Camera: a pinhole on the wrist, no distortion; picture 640 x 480 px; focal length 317.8 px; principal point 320.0 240.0 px. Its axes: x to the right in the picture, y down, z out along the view. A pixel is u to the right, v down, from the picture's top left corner.
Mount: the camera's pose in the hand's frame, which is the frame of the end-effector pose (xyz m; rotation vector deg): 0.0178 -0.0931 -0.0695 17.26 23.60 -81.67
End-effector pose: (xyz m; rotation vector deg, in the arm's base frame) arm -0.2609 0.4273 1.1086 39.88 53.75 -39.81
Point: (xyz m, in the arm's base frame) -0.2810 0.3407 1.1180
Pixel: 55.6 187.0
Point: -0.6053 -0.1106 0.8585
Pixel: 599.7 307.7
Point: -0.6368 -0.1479 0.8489
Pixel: 607.3 301.4
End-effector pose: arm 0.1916 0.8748 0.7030 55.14 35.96 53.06
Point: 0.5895 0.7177 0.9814
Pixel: 43.2 250.7
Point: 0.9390 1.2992 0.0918
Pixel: outside the picture
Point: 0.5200 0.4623 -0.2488
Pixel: outside the picture
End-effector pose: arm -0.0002 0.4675 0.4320 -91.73 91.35 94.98
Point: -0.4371 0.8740 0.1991
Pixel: 24.0 322.1
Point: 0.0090 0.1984 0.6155
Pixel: behind the camera
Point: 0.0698 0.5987 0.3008
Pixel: 285.9 236.9
